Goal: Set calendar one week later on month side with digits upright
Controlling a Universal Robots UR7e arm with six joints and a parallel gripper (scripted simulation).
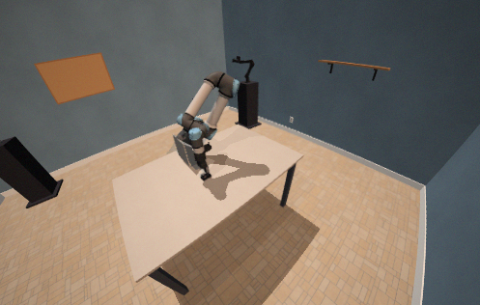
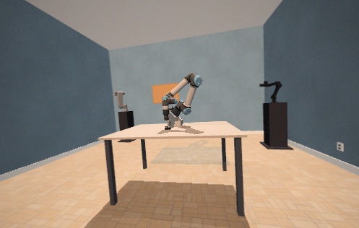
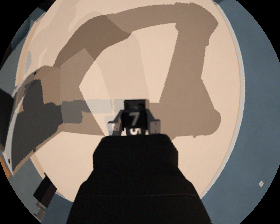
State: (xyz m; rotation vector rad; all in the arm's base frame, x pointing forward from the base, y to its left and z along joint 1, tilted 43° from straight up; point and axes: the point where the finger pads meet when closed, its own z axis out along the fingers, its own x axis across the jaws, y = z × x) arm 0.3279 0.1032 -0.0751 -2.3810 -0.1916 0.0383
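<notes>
Right now my hand is 30 mm to the left of the dark calendar cube and 50 mm above it. Round my hand: calendar tray 20 mm to the right, 60 mm below.
</notes>
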